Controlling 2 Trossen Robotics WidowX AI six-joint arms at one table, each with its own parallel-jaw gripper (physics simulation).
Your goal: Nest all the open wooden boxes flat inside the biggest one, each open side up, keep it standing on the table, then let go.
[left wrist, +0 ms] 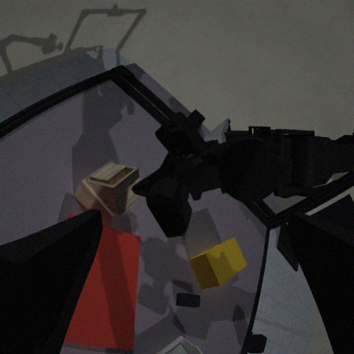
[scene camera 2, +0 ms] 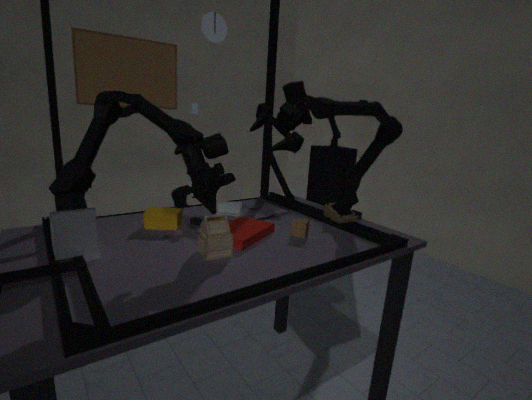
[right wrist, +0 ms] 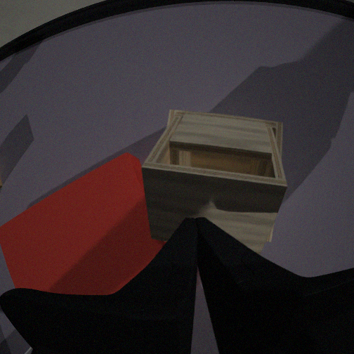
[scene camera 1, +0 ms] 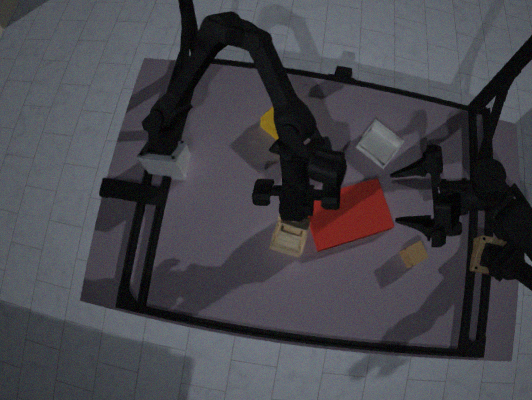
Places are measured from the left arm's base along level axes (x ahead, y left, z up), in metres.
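Where they show: left gripper, fingertip midpoint: (scene camera 2: 260,139) (scene camera 1: 393,198); right gripper, fingertip midpoint: (scene camera 2: 214,213); left arm's base at its link origin: (scene camera 2: 341,209) (scene camera 1: 492,255); right arm's base at its link origin: (scene camera 2: 72,217) (scene camera 1: 162,148).
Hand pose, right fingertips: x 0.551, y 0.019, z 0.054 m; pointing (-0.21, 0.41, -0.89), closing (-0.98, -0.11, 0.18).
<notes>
Things, the pixels of their top centre, and the offset from my right fingertips.
- red block at its top centre: (scene camera 1: 350,213) (scene camera 2: 242,227) 0.060 m right, 0.130 m back, 0.080 m down
- yellow block at its top centre: (scene camera 1: 286,121) (scene camera 2: 163,210) 0.259 m right, 0.076 m ahead, 0.053 m down
- white open tray at its top centre: (scene camera 1: 381,141) (scene camera 2: 229,204) 0.267 m right, 0.184 m back, 0.059 m down
- small orange-brown block at its top centre: (scene camera 1: 416,253) (scene camera 2: 300,220) 0.012 m left, 0.321 m back, 0.060 m down
A pile of wooden boxes (scene camera 1: 289,241) (scene camera 2: 216,244) (left wrist: 111,189) stands on the table left of the red block. In the right wrist view the outer box (right wrist: 172,197) is open on top, and a smaller wooden piece (right wrist: 220,132) shows inside it as a flat panel beside an opening. Scene camera 2 shows the upper part narrower and slanted; how many boxes are inside cannot be told. My right gripper (right wrist: 194,226) (scene camera 2: 214,209) is shut and empty, its tips close above the pile. My left gripper (scene camera 1: 394,198) (scene camera 2: 263,139) (left wrist: 198,222) is wide open and empty, high above the table.
A red block (scene camera 1: 357,215) (scene camera 2: 252,231) (left wrist: 110,290) (right wrist: 85,220) lies beside the pile. A yellow block (scene camera 1: 269,123) (scene camera 2: 163,219) (left wrist: 222,262), a white open tray (scene camera 1: 381,144) (scene camera 2: 230,208), a small orange-brown block (scene camera 1: 414,254) (scene camera 2: 300,228) and a small black block (left wrist: 188,300) stand around. A black frame (scene camera 1: 280,333) edges the table.
</notes>
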